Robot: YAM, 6 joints.
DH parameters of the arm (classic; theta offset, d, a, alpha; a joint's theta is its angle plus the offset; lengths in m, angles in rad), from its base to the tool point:
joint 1: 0 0.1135 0.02 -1.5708
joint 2: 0 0 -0.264 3.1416
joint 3: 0.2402 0 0.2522 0
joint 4: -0.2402 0 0.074 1.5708
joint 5: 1.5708 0 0 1.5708
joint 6: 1.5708 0.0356 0 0
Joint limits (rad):
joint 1: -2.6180..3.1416
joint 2: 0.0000..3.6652
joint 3: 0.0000..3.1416
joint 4: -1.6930..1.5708
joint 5: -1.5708..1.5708
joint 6: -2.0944..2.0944
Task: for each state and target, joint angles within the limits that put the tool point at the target. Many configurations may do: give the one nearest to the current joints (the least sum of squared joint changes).
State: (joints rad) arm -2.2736 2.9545 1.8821 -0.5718 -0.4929 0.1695
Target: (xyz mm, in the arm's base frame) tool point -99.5 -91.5 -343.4
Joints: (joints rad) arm -2.4940 3.6652 1.7025 -0.3958 -0.3723 0.1695
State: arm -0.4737 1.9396 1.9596 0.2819 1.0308 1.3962
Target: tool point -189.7 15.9 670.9
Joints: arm -0.2487 0.9946 2.4644 0.4248 1.0733 1.3962
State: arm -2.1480 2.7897 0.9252 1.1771 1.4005 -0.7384
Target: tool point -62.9 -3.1 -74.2
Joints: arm -2.4957 3.0564 0.2357 1.0246 1.4597 -0.7384
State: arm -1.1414 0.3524 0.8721 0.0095 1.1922 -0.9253
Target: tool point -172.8 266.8 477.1
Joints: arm -1.0963 0.1119 1.6652 0.2217 1.1046 -0.9253
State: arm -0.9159 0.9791 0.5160 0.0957 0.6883 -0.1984
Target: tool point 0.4 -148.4 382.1
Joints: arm -1.3971 0.6616 0.7527 0.1575 0.7886 -0.1984
